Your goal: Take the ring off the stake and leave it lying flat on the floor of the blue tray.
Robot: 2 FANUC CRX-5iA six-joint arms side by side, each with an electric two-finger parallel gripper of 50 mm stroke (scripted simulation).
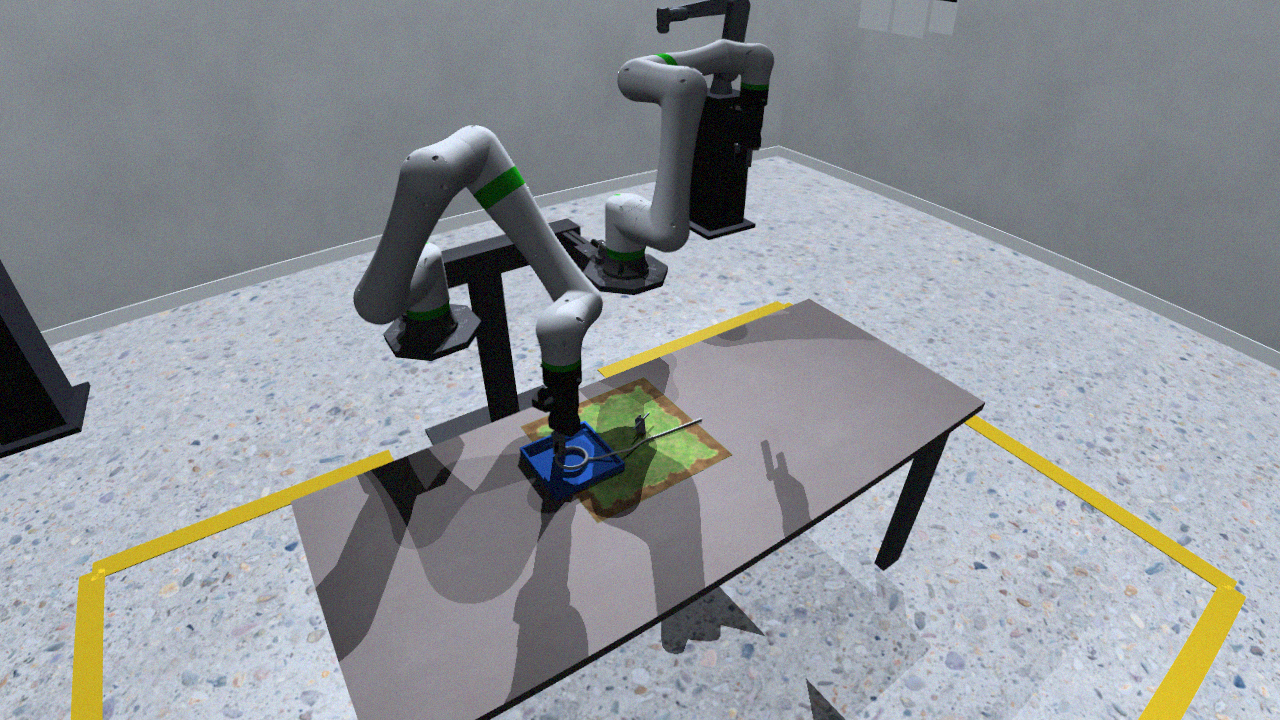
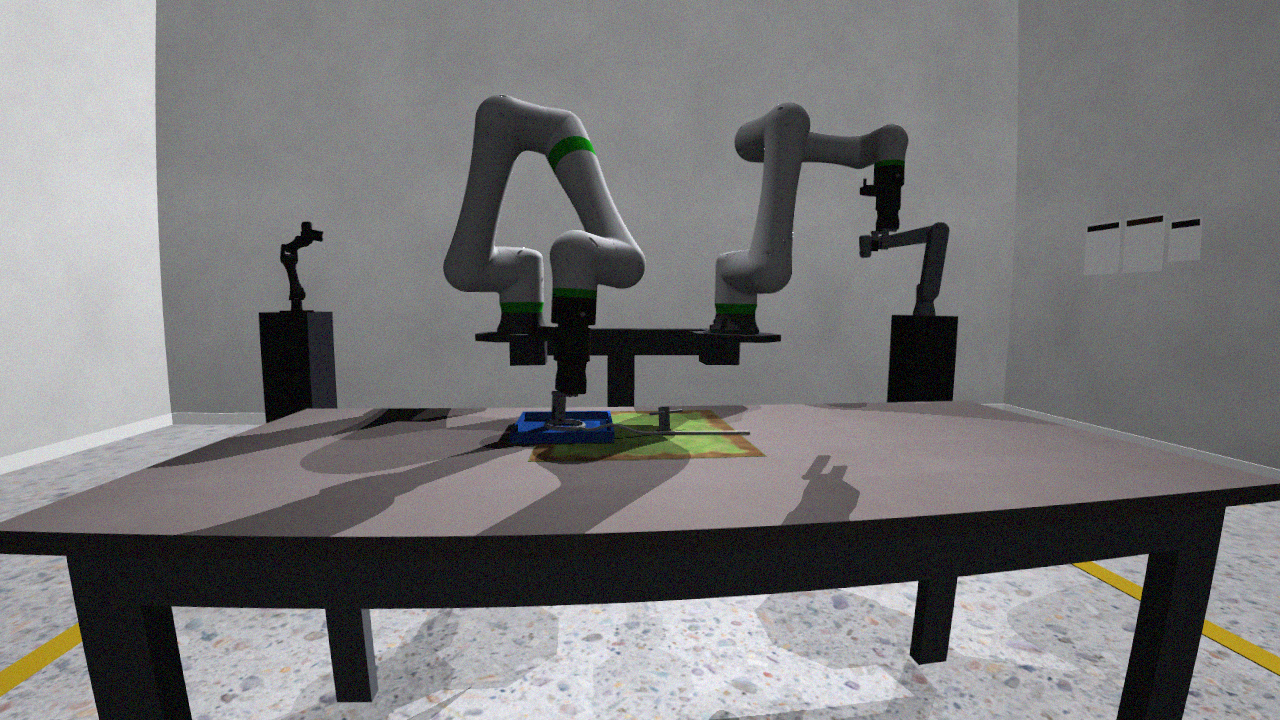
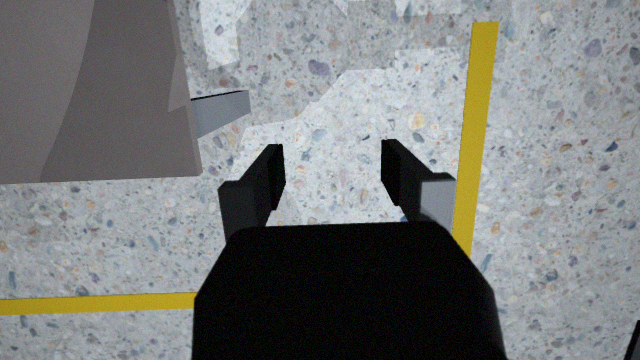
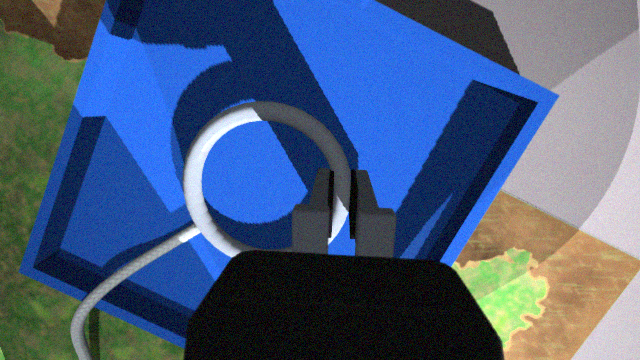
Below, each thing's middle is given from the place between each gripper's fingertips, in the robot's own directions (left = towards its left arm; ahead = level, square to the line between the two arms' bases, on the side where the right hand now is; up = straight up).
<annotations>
Right now my right hand (image 2: pixel 558 422) is 30 mm short of the grey ring (image 4: pixel 232 117), 20 mm to the right of it and 10 mm above it. The rest, counted from my right hand: blue tray (image 1: pixel 539 455) 30 mm ahead, 20 mm to the left, 20 mm below.
I see my left gripper (image 2: pixel 879 250) 530 mm short of the grey ring, 970 mm to the left of it and 450 mm above it. The rest, counted from my left hand: blue tray: 530 mm ahead, 970 mm to the right, 450 mm below.
</annotations>
